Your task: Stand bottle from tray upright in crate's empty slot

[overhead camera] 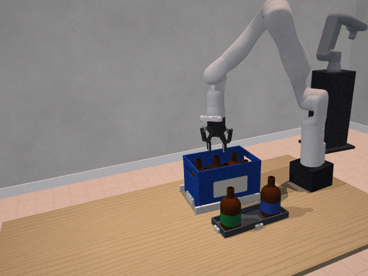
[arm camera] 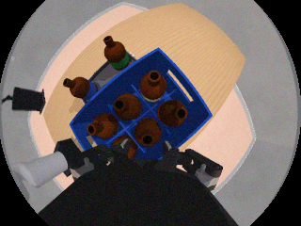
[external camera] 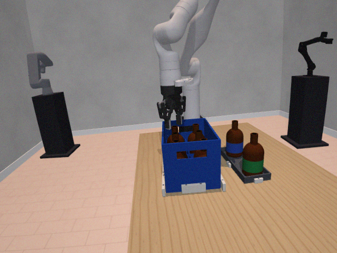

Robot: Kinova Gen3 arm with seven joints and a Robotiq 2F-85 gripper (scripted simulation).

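Now: hand 110 mm above the red-banded bottle. From my hand the other things lie so: dark tray: 260 mm to the left, 190 mm below, 20 mm behind; then blue crate: 120 mm below, 50 mm to the left.
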